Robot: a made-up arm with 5 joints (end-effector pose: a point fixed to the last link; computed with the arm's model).
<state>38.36 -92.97 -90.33 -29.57 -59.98</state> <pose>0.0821 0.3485 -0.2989 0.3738 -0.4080 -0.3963 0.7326</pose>
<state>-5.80 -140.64 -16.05 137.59 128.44</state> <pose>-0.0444 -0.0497 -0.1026 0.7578 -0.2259 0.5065 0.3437</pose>
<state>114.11 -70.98 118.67 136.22 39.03</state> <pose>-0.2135 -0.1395 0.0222 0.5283 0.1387 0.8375 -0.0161</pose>
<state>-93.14 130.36 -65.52 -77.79 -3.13</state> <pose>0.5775 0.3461 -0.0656 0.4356 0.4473 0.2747 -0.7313</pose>
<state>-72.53 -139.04 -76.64 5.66 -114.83</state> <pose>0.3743 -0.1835 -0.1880 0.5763 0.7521 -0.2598 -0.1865</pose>
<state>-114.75 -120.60 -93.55 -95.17 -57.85</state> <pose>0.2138 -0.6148 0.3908 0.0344 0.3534 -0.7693 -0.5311</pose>
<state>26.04 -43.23 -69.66 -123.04 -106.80</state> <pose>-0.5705 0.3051 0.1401 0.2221 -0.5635 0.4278 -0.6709</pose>
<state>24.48 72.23 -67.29 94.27 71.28</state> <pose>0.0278 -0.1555 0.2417 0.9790 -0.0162 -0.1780 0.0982</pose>
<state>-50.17 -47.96 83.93 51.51 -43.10</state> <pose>0.0328 0.0407 0.2075 0.8207 -0.4387 -0.1439 -0.3365</pose>
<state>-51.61 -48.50 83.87 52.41 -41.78</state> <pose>0.0282 0.0457 0.2041 0.8102 -0.4490 -0.1511 -0.3452</pose>
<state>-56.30 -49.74 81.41 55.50 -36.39</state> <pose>0.0143 0.0657 0.1847 0.7661 -0.4958 -0.1770 -0.3687</pose>
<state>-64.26 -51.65 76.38 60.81 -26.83</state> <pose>-0.0082 0.0902 0.1435 0.6765 -0.5731 -0.2324 -0.3999</pose>
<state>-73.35 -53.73 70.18 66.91 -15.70</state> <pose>-0.0321 0.0986 0.0912 0.5549 -0.6469 -0.3126 -0.4194</pose>
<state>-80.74 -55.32 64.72 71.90 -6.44</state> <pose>-0.0501 0.0885 0.0501 0.4426 -0.6911 -0.3893 -0.4182</pose>
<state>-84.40 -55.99 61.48 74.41 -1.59</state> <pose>-0.0586 0.0774 0.0309 0.3811 -0.7079 -0.4314 -0.4092</pose>
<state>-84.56 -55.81 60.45 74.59 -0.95</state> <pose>-0.0594 0.0755 0.0279 0.3732 -0.7120 -0.4356 -0.4050</pose>
